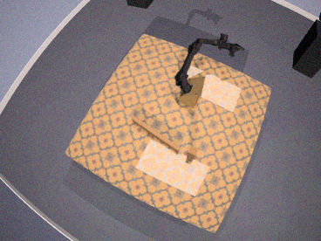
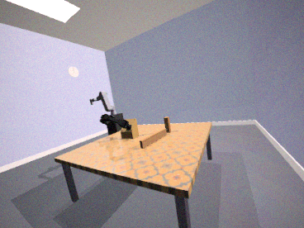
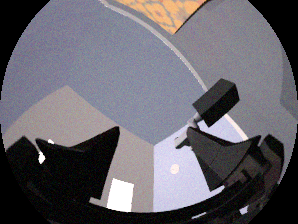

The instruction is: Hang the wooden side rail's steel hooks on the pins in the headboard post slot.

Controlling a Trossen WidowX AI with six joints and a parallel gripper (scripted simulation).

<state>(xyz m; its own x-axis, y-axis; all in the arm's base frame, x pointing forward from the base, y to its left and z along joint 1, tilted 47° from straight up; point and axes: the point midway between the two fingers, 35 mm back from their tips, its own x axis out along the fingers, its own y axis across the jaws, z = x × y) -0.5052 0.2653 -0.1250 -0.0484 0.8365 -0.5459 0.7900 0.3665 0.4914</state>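
My gripper tip is now 92 cm short of the headboard post, 11 cm to the left of it and 13 cm above it.
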